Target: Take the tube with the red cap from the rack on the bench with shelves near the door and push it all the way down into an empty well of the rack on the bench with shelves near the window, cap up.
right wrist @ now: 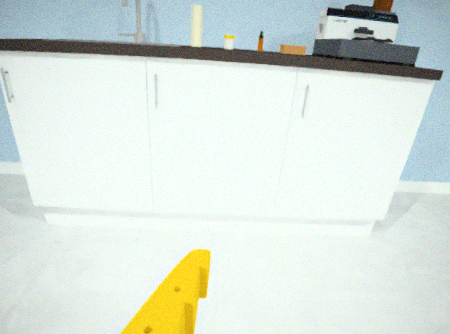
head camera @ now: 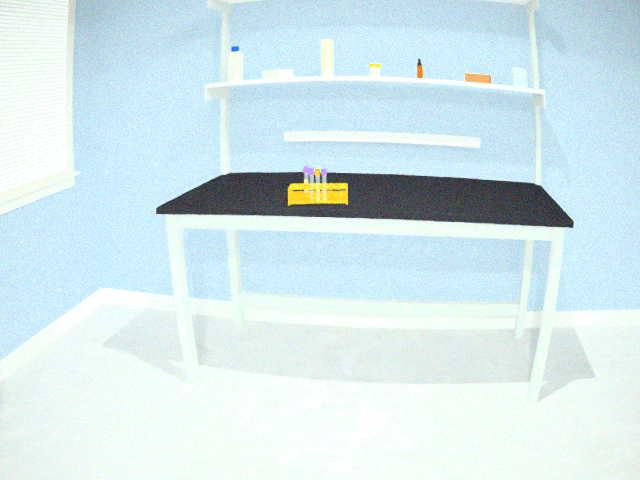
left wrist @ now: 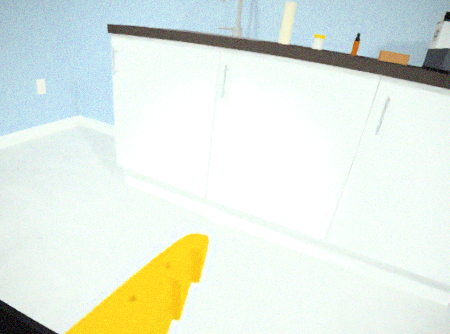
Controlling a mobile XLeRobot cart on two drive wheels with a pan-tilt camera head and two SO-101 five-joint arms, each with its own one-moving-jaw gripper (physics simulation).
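Frame: origin at the left arm's base, x ahead, y left, z up, level; metres.
Seen in the pictures: left hand, tool point: (left wrist: pixel 205 253); right hand, tool point: (right wrist: pixel 209 267).
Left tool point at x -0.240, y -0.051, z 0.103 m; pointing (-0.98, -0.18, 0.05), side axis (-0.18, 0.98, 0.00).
Note:
Pixels of each thing's middle, then the offset from my left tool point to it. "*": a spot on its surface instead. Level surfaces: height alone.
- yellow rack, surface spot: (head camera: pixel 336 197) * 0.131 m ahead, 1.927 m left, 0.104 m down
- black-topped bench, surface height: 0.116 m down
- yellow-orange cap, surface spot: (head camera: pixel 317 172) * 0.073 m ahead, 1.864 m left, 0.006 m down
- white cabinet with a dark counter, surface spot: (left wrist: pixel 200 41) * 1.056 m back, 0.467 m right, 0.003 m up
- printer, body centre: (right wrist: pixel 369 13) 1.206 m back, 0.602 m left, 0.237 m up
A yellow rack (head camera: pixel 336 197) stands near the front edge of the black-topped bench (head camera: pixel 439 204) with shelves, left of the bench's middle, by the window (head camera: pixel 33 93). Several upright tubes with purple caps (head camera: pixel 324 172) and one with a yellow-orange cap (head camera: pixel 317 172) stand in it. Its wells are too small to make out. The red-capped tube does not show in these views. My left gripper (left wrist: pixel 201 240) is open and empty, with one notched jaw in view. My right gripper (right wrist: pixel 202 255) is open and empty too, with one notched jaw in view.
Above the bench a shelf (head camera: pixel 392 82) holds bottles and boxes. Bench legs (head camera: pixel 180 289) (head camera: pixel 545 310) reach the floor. In the wrist views a white cabinet with a dark counter (left wrist: pixel 200 41) (right wrist: pixel 100 48) stands ahead, with a printer (right wrist: pixel 360 30) on it.

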